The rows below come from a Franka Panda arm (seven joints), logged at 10 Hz.
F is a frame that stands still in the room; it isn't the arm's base.
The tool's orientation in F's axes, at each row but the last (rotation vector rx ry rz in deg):
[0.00 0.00 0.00]
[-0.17 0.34 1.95]
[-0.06 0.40 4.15]
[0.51 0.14 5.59]
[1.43 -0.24 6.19]
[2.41 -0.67 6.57]
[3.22 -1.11 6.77]
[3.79 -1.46 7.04]
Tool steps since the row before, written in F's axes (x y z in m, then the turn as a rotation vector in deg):
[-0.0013 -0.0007 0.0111 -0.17 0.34 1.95]
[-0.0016 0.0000 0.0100 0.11 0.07 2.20]
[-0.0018 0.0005 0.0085 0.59 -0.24 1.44]
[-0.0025 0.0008 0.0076 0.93 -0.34 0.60]
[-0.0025 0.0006 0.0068 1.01 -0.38 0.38]
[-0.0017 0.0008 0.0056 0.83 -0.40 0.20]
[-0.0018 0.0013 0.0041 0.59 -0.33 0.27]
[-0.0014 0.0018 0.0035 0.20 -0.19 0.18]
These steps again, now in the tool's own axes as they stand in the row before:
[-0.0013 -0.0007 0.0111 -0.17 0.34 1.95]
[-0.0017 0.0000 0.0100 0.10 0.06 2.20]
[-0.0018 0.0006 0.0085 0.56 -0.28 1.44]
[-0.0024 0.0011 0.0076 0.89 -0.42 0.61]
[-0.0024 0.0010 0.0068 0.97 -0.48 0.39]
[-0.0015 0.0012 0.0056 0.78 -0.48 0.21]
[-0.0015 0.0017 0.0040 0.55 -0.38 0.28]
[-0.0011 0.0022 0.0034 0.18 -0.20 0.19]

